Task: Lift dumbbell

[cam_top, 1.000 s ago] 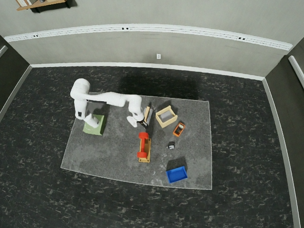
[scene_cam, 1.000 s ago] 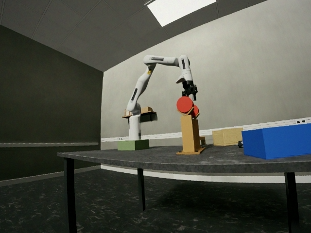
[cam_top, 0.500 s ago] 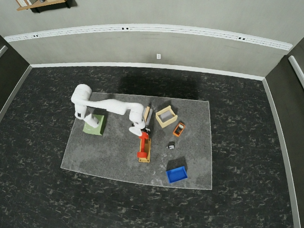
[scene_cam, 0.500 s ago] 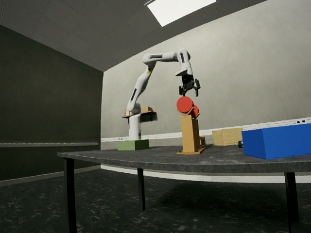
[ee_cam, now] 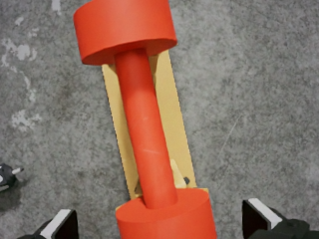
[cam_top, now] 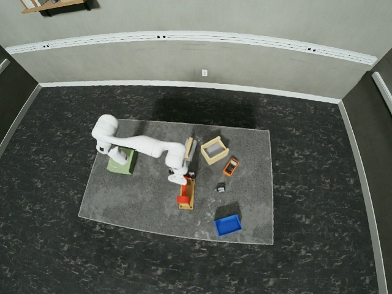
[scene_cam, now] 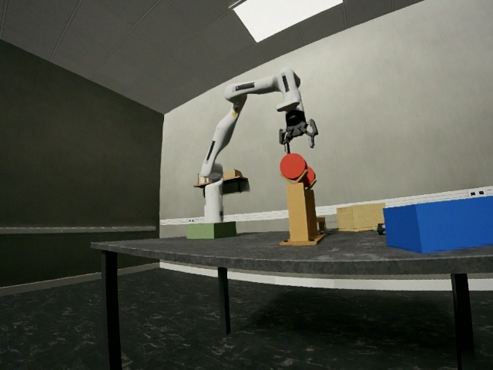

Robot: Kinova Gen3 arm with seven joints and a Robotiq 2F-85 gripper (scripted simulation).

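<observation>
Right now my hand is 9 cm above the red dumbbell and 4 cm to the left of it. Also, from my hand: tan wooden cradle: 22 cm below, 4 cm to the right; then dark object: 30 cm below, 23 cm ahead, 3 cm to the right.
</observation>
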